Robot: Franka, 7 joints.
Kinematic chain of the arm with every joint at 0, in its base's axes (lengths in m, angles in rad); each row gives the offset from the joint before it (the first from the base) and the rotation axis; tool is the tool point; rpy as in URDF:
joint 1: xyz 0 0 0.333 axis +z
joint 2: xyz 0 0 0 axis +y
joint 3: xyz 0 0 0.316 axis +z
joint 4: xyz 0.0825 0 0 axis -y
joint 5: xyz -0.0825 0 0.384 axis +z
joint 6: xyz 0 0 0 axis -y
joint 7: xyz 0.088 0 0 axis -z
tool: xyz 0 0 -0.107 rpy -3.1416 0 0
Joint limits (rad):
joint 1: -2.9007..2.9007
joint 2: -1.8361..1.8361
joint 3: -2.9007..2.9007
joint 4: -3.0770..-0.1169
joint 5: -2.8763..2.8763
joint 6: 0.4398..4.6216
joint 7: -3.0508..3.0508
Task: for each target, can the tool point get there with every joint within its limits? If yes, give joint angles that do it. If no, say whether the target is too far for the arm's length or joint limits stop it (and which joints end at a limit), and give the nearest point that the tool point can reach.
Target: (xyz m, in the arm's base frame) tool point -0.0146 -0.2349 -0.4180
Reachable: no: joint limits stop it (at a limit: joint 2) | nearest point -0.0149 -0.2397 -0.3590 | short by 0.059 m
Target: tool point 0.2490 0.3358 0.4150
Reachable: yes | joints -0.4489 0.7108 1.8918 -2.4053 1.5148 4.2344 1.3201
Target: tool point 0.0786 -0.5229 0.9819
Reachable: yes | joints -0.7904 0.9286 -2.3070 -0.8123 -1.9662 2.5621 2.3981
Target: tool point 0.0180 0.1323 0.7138
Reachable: yes | joints 1.1374 -1.5388 0.0388 -2.6920 1.7050 2.2754 1.5429
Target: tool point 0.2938 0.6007 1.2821
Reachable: no: too far | nearest point 0.2171 0.4439 1.0343 | short by 0.303 m
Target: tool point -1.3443 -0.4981 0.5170
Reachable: no: too far | nearest point -0.7979 -0.2956 0.4422 | short by 0.587 m
